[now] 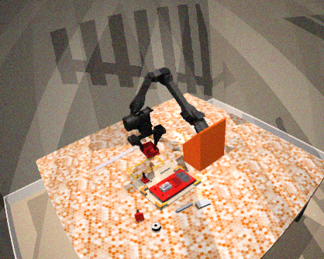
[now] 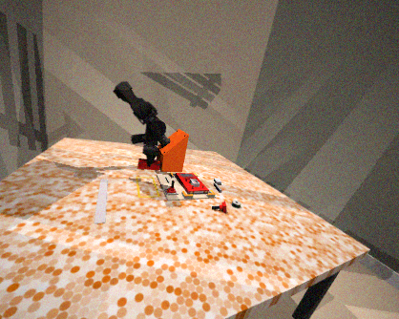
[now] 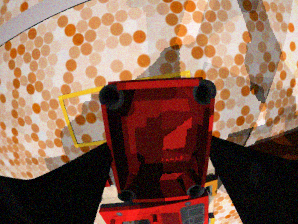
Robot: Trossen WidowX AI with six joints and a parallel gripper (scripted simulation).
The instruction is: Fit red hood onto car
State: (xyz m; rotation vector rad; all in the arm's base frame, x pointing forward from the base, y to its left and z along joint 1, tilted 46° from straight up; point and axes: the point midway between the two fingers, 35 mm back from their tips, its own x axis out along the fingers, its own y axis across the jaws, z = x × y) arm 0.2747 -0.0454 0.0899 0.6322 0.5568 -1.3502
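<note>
The red hood lies 1 cm below my gripper tip. From my gripper tip the other things lie so: grey engine block (23 cm to the left, 7 cm below, 4 cm ahead); then dark wheel (39 cm to the left, 18 cm ahead, 9 cm below); then white strip (16 cm to the right, 14 cm ahead, 10 cm below).
</note>
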